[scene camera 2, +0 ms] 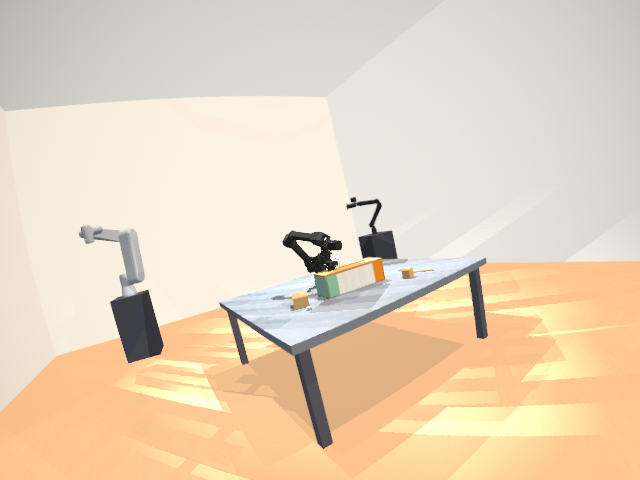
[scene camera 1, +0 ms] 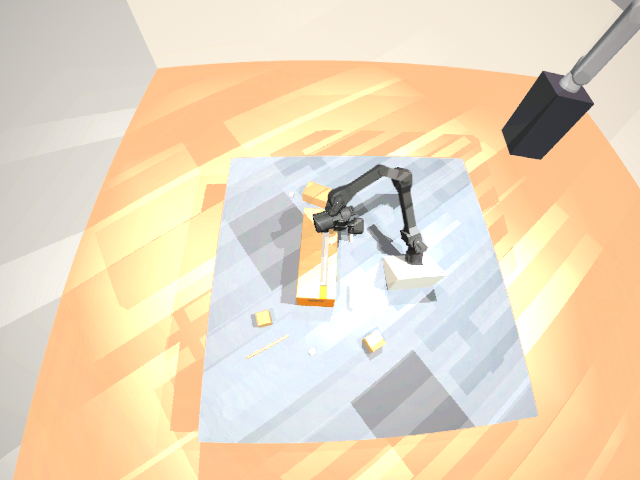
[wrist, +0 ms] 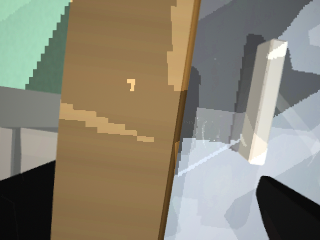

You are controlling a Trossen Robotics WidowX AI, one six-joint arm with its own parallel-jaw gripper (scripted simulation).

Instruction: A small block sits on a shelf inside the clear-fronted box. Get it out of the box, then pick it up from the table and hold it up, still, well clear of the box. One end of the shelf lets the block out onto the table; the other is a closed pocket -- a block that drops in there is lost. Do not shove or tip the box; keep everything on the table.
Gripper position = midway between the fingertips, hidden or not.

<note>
I see my gripper (wrist: 174, 172) and a long box (scene camera 1: 316, 286).
The long box shows as well in scene camera 2 (scene camera 2: 349, 277) and in the wrist view (wrist: 104, 95).
</note>
